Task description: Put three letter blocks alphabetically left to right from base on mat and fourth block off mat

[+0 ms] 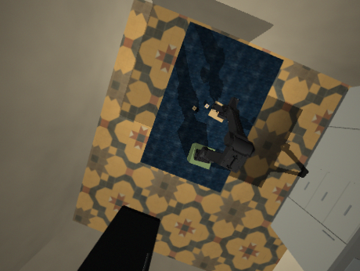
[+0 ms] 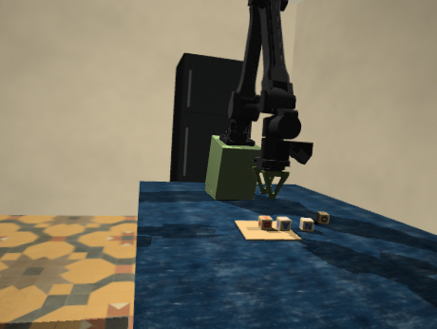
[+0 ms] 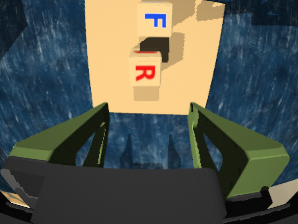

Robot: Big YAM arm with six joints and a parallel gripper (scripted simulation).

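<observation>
Now: the tan mat 10 cm below my hand.
</observation>
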